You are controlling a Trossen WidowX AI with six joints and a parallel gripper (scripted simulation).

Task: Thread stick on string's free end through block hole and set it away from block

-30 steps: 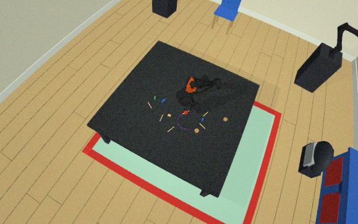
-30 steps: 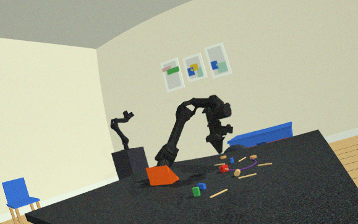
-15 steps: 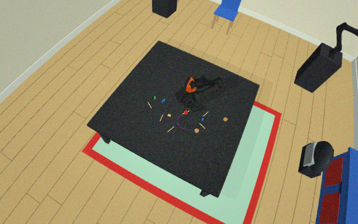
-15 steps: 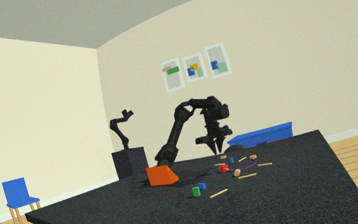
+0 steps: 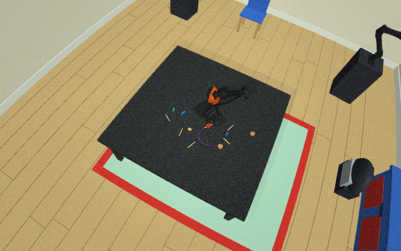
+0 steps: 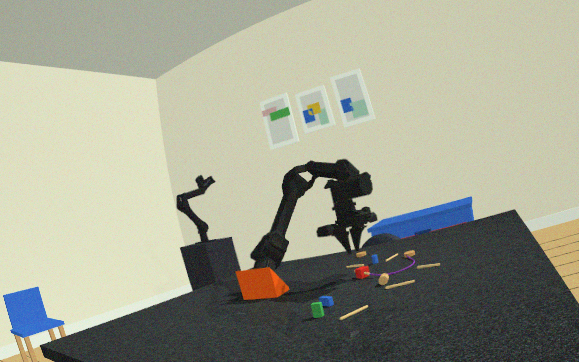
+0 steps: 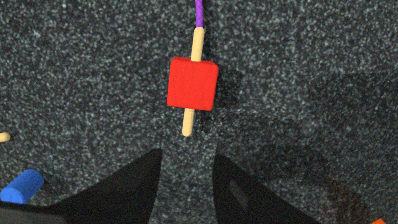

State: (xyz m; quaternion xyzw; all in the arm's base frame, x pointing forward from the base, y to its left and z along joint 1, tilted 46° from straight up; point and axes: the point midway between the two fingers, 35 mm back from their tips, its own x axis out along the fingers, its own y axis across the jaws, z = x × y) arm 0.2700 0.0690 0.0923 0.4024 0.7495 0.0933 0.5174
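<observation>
My gripper tip is now 2 cm short of the red block, 1 cm to the left of it and 6 cm above it. Also, from my gripper tip: tan wooden block: 13 cm ahead, 13 cm to the right, 7 cm below; then green cylinder: 5 cm ahead, 34 cm to the right, 6 cm below.
</observation>
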